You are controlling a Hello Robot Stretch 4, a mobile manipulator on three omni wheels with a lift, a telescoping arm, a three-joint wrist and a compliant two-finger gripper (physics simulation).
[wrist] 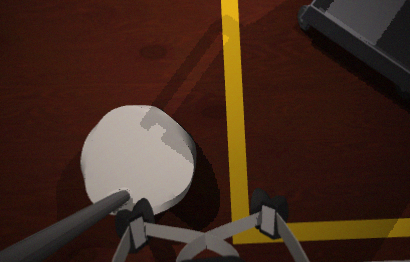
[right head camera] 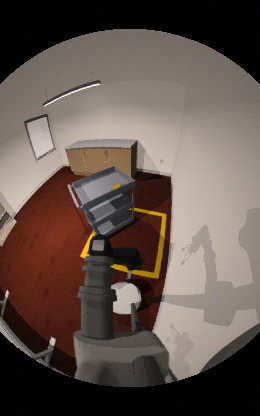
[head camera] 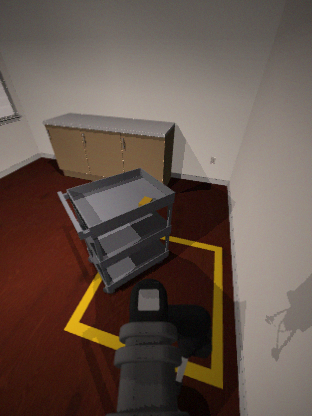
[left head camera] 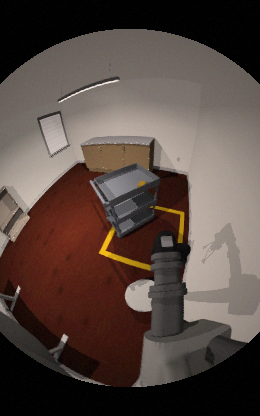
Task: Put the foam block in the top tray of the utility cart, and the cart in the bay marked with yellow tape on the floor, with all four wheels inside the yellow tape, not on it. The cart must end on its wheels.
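Note:
The grey three-shelf utility cart (head camera: pixel 131 216) (left head camera: pixel 131 193) (right head camera: pixel 107 197) (wrist: pixel 350 42) stands upright, turned askew, over the back left part of the yellow tape bay (head camera: pixel 218 300) (left head camera: pixel 125 260) (right head camera: pixel 161 245) (wrist: pixel 236 110). Its near lower corner shows inside the left tape line. It hides the bay's back left corner, and not all its wheels can be seen. The orange-yellow foam block (head camera: pixel 145 201) (left head camera: pixel 142 184) (right head camera: pixel 116 186) lies in the top tray near the right front rim. My gripper (wrist: pixel 202 209) is partly open and empty, above the bay's near tape corner, apart from the cart.
A wooden cabinet (head camera: pixel 105 150) (left head camera: pixel 112 157) (right head camera: pixel 95 159) stands against the back wall. A wall (head camera: pixel 280 200) runs close along the bay's right side. A white round disc (left head camera: pixel 140 295) (right head camera: pixel 126 298) (wrist: pixel 137 155) with a dark rod is just outside the near tape.

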